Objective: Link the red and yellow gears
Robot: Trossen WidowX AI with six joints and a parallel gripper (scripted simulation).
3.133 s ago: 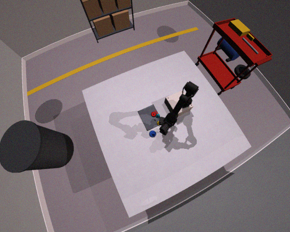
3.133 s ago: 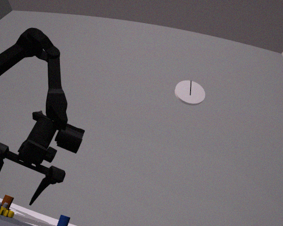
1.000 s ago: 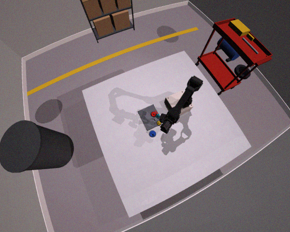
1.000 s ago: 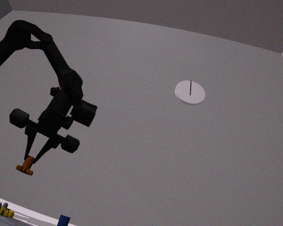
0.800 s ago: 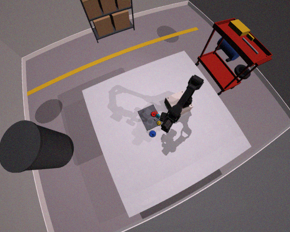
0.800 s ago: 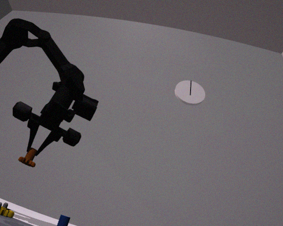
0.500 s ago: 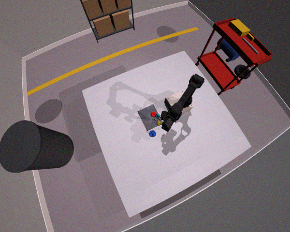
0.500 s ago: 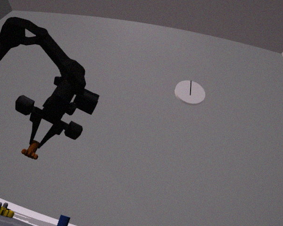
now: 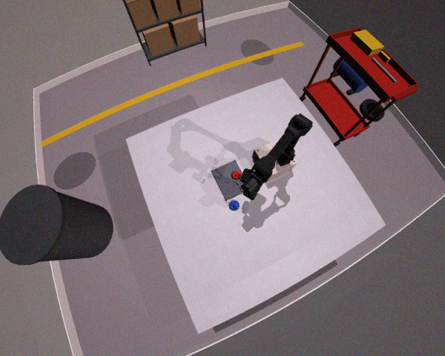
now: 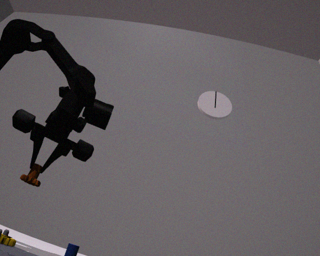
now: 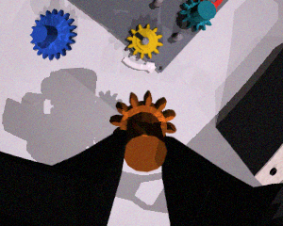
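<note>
The teal gear is 20 mm ahead of my gripper tip, 110 mm to the right of it and 130 mm below it. The rest, counted from my gripper tip: yellow gear 30 mm ahead, 40 mm to the right, 130 mm below; blue gear 130 mm ahead, 30 mm to the left, 130 mm below; orange gear 10 mm below.
</note>
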